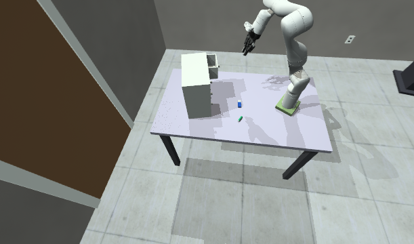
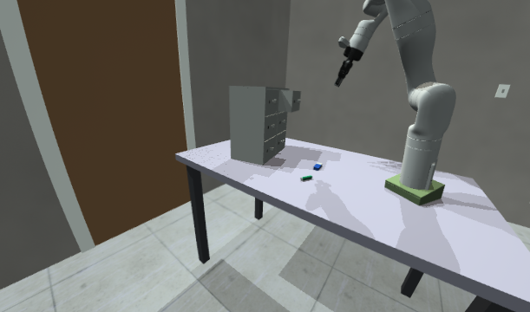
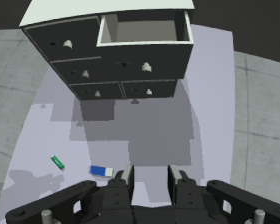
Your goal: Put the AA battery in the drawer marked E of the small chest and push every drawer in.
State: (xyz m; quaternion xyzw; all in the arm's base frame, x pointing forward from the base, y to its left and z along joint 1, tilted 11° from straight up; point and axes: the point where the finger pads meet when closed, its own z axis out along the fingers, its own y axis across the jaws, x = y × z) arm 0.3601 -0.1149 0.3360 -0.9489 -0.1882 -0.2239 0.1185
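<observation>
My gripper is now 360 mm above the green AA battery, 280 mm to the right of it and 80 mm past it. The rest, counted from my hand: blue block (360 mm below, 130 mm to the left, 40 mm behind); drawer (240 mm ahead, 120 mm below, 110 mm to the left).
</observation>
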